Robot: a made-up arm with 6 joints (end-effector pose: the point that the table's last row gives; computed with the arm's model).
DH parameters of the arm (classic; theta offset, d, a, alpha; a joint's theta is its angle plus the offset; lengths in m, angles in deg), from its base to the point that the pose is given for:
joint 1: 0 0.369 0 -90
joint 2: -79.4 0 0.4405 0
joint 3: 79.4 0 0.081 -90
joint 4: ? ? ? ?
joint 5: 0 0 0.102 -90
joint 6: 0 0.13 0 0
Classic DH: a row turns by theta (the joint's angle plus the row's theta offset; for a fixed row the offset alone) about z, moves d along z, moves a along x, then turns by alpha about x.
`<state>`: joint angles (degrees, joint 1 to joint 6).
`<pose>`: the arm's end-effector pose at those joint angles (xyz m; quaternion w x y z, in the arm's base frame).
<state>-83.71 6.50 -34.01 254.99 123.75 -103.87</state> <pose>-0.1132 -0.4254 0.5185 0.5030 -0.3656 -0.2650 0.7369</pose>
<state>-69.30 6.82 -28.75 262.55 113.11 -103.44</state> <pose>-0.0152 -0.4076 0.4555 0.4263 -0.3569 -0.4102 0.7229</pose>
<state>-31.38 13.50 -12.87 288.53 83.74 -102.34</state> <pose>0.1279 -0.2092 0.2971 0.3490 -0.2361 -0.7050 0.5705</pose>
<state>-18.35 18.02 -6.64 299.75 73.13 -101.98</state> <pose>0.1136 -0.1244 0.2653 0.3764 -0.1899 -0.7479 0.5128</pose>
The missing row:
joint 4: 0 0.358 0 90
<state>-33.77 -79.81 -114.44 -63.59 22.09 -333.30</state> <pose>-0.5070 0.3882 1.0013 0.5519 -0.0325 -0.1712 0.8155</pose>
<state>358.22 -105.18 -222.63 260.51 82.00 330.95</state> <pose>-0.6119 -0.0940 -0.1231 0.1656 0.1780 0.7555 -0.6084</pose>
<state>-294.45 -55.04 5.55 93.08 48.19 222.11</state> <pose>0.0321 0.1404 0.4080 0.4365 -0.3281 -0.7705 -0.3288</pose>
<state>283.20 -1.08 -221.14 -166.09 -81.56 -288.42</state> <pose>0.0177 0.0756 1.0472 0.9363 0.2924 0.1938 0.0144</pose>
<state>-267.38 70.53 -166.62 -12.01 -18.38 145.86</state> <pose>-0.0679 0.8568 0.6991 0.7618 -0.5177 0.1683 0.3512</pose>
